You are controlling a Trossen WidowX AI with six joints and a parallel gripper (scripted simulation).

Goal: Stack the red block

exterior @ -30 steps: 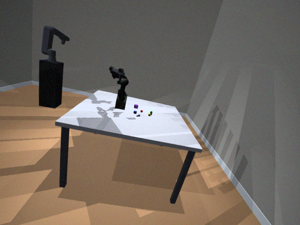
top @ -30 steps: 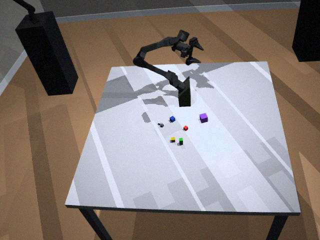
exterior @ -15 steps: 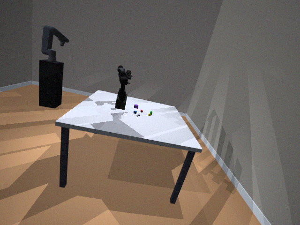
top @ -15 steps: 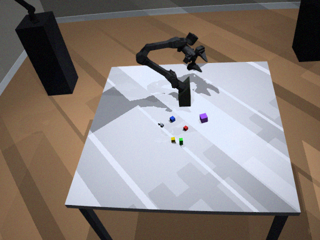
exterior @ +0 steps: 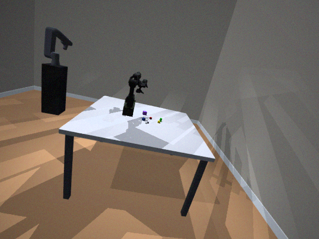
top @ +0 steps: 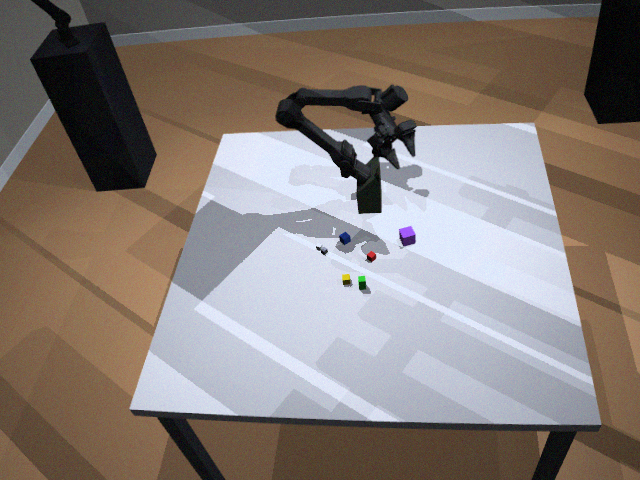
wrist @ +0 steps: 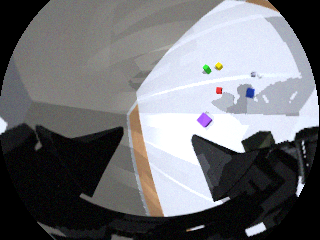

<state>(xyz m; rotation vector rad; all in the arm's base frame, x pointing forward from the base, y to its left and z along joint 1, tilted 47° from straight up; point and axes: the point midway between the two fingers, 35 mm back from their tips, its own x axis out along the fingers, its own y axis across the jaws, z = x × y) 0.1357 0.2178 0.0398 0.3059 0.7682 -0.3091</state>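
Right now the red block is 120 mm ahead of my gripper tip, 130 mm to the right of it and 290 mm below it. Also, from my gripper tip: blue block (30 mm ahead, 220 mm to the right, 290 mm below); then purple block (50 mm ahead, 10 mm to the right, 280 mm below); then yellow block (210 mm ahead, 210 mm to the right, 290 mm below).
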